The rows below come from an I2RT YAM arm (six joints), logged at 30 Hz.
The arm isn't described. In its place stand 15 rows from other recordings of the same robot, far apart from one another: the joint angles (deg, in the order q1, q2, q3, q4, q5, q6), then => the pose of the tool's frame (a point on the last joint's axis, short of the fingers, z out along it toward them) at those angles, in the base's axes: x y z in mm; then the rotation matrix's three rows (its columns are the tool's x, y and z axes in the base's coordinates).
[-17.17, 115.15, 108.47, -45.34, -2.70, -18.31] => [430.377, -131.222, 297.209], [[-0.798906, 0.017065, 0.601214], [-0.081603, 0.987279, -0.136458], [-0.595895, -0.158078, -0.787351]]
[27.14, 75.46, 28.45, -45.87, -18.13, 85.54] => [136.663, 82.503, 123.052], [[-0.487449, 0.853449, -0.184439], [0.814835, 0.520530, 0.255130], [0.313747, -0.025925, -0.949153]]
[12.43, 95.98, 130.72, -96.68, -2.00, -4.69] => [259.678, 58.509, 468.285], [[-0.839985, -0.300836, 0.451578], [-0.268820, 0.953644, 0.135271], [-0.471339, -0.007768, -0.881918]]
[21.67, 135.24, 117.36, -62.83, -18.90, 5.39] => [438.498, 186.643, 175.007], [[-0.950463, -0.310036, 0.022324], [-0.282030, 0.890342, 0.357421], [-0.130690, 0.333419, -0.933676]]
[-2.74, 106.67, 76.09, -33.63, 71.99, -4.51] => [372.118, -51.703, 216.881], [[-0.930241, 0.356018, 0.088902], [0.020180, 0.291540, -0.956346], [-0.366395, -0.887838, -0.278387]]
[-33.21, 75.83, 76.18, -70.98, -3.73, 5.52] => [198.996, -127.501, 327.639], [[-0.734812, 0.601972, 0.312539], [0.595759, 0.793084, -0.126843], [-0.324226, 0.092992, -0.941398]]
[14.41, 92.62, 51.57, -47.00, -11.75, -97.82] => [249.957, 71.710, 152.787], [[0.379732, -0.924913, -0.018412], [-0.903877, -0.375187, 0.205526], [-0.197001, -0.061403, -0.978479]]
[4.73, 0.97, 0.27, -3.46, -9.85, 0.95] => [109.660, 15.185, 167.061], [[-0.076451, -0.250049, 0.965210], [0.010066, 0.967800, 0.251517], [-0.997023, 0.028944, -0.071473]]
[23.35, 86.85, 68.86, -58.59, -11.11, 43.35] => [256.487, 118.198, 252.543], [[-0.944549, 0.300356, 0.132713], [0.325911, 0.906862, 0.267175], [-0.040105, 0.295613, -0.954466]]
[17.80, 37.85, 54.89, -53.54, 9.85, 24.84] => [112.196, 29.626, 339.771], [[-0.585475, 0.083410, 0.806388], [0.246727, 0.965840, 0.079233], [-0.772234, 0.245347, -0.586054]]
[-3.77, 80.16, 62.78, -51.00, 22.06, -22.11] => [264.586, -30.834, 258.229], [[-0.934329, -0.164765, 0.316042], [-0.288021, 0.871357, -0.397217], [-0.209938, -0.462158, -0.861589]]
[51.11, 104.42, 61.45, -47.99, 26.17, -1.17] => [203.165, 226.867, 140.156], [[-0.613250, -0.715874, 0.333841], [-0.789469, 0.541710, -0.288598], [0.025755, -0.440540, -0.897363]]
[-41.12, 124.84, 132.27, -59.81, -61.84, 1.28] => [368.251, -279.809, 349.436], [[-0.598673, -0.081704, 0.796816], [0.536618, 0.697632, 0.474712], [-0.594670, 0.711783, -0.373809]]
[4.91, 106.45, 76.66, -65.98, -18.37, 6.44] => [324.198, 39.112, 189.805], [[-0.990597, 0.061837, -0.122036], [0.021741, 0.951838, 0.305829], [0.135070, 0.300301, -0.944233]]
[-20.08, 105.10, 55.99, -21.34, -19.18, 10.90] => [314.449, -102.494, 121.032], [[-0.827307, 0.384393, 0.409640], [0.492582, 0.846960, 0.200055], [-0.270049, 0.367288, -0.890041]]
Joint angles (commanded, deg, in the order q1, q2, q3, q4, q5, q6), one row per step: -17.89, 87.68, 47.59, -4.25, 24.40, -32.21; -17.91, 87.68, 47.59, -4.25, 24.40, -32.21; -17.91, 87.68, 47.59, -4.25, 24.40, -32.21; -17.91, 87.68, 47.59, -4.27, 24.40, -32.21; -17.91, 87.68, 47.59, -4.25, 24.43, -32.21; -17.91, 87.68, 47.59, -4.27, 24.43, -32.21; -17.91, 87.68, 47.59, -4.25, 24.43, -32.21; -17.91, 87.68, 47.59, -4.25, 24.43, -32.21; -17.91, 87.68, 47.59, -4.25, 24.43, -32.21; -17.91, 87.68, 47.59, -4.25, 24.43, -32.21; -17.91, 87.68, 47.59, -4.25, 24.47, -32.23; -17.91, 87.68, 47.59, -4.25, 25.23, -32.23; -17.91, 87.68, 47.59, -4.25, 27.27, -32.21; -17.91, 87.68, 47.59, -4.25, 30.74, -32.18; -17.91, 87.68, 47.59, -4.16, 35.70, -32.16; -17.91, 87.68, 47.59, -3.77, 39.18, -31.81; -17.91, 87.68, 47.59, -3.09, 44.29, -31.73; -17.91, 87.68, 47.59, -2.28, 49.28, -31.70; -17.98, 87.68, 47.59, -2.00, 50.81, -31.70
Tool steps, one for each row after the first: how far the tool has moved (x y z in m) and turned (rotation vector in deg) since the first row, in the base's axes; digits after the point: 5 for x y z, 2 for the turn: -0.00004, -0.00010, 0.00000, 0.00, 0.00, -0.02; -0.00004, -0.00010, 0.00000, 0.00, 0.00, -0.02; -0.00006, -0.00009, -0.00003, 0.01, 0.02, -0.02; -0.00005, -0.00012, 0.00001, -0.02, 0.01, -0.04; -0.00007, -0.00011, -0.00002, -0.01, 0.03, -0.04; -0.00005, -0.00012, 0.00001, -0.02, 0.01, -0.04; -0.00005, -0.00012, 0.00001, -0.02, 0.01, -0.04; -0.00005, -0.00012, 0.00001, -0.02, 0.01, -0.04; -0.00005, -0.00012, 0.00001, -0.02, 0.01, -0.04; -0.00006, -0.00014, 0.00001, -0.06, 0.03, -0.06; -0.00033, -0.00050, 0.00015, -0.56, 0.19, -0.60; -0.00106, -0.00146, 0.00054, -1.91, 0.62, -2.07; -0.00235, -0.00302, 0.00127, -4.20, 1.34, -4.57; -0.00419, -0.00514, 0.00257, -7.52, 2.31, -8.14; -0.00515, -0.00663, 0.00398, -9.77, 2.43, -10.87; -0.00656, -0.00867, 0.00630, -13.25, 2.79, -14.66; -0.00789, -0.01046, 0.00886, -16.66, 3.02, -18.39; -0.00843, -0.01132, 0.00970, -17.70, 3.08, -19.62
